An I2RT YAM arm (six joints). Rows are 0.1 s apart.
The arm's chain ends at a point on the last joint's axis. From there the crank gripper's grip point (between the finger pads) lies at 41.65 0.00 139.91 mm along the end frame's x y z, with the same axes.
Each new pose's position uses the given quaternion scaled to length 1; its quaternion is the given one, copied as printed.
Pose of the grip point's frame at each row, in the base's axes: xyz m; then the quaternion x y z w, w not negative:
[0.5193 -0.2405 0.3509 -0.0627 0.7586 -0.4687 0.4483]
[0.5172 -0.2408 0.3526 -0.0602 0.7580 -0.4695 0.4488]
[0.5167 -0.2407 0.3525 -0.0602 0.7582 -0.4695 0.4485]
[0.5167 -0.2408 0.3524 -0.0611 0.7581 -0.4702 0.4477]
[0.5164 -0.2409 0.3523 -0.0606 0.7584 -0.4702 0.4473]
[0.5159 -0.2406 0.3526 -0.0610 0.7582 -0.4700 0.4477]
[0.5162 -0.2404 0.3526 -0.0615 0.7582 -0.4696 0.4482]
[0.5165 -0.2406 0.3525 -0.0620 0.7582 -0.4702 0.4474]
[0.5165 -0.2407 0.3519 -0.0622 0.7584 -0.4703 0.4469]
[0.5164 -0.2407 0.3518 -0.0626 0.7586 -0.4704 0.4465]
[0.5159 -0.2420 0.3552 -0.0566 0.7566 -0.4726 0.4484]
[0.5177 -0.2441 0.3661 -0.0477 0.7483 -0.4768 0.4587]
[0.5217 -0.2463 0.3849 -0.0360 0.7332 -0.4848 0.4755]
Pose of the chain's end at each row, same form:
[0.4405 -0.1274 0.3990 -0.0627 0.7586 -0.4687 0.4483]
[0.4387 -0.1274 0.4005 -0.0602 0.7580 -0.4695 0.4488]
[0.4382 -0.1273 0.4004 -0.0602 0.7582 -0.4695 0.4485]
[0.4383 -0.1273 0.4002 -0.0611 0.7581 -0.4702 0.4477]
[0.4382 -0.1274 0.4002 -0.0606 0.7584 -0.4702 0.4473]
[0.4375 -0.1271 0.4005 -0.0610 0.7582 -0.4700 0.4477]
[0.4376 -0.1271 0.4005 -0.0615 0.7582 -0.4696 0.4482]
[0.4381 -0.1272 0.4004 -0.0620 0.7582 -0.4702 0.4474]
[0.4382 -0.1272 0.3998 -0.0622 0.7584 -0.4703 0.4469]
[0.4381 -0.1272 0.3998 -0.0626 0.7586 -0.4704 0.4465]
[0.4381 -0.1278 0.4024 -0.0566 0.7566 -0.4726 0.4484]
[0.4392 -0.1292 0.4102 -0.0477 0.7483 -0.4768 0.4587]
[0.4420 -0.1302 0.4234 -0.0360 0.7332 -0.4848 0.4755]

